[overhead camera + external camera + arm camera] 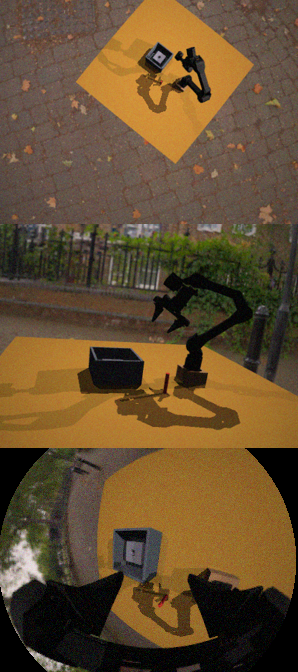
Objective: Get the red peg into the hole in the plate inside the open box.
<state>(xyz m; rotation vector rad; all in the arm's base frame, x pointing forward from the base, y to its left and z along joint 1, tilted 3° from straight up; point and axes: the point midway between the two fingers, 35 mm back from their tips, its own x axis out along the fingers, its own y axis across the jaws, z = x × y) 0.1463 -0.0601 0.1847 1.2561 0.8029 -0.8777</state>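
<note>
Right now the red peg is 20 mm ahead of my gripper tip, 190 mm to the left of it and 180 mm below it. Also, from my gripper tip: grey plate (180 mm ahead, 10 mm to the left, 170 mm below); then dark box (180 mm ahead, 10 mm to the left, 190 mm below).
</note>
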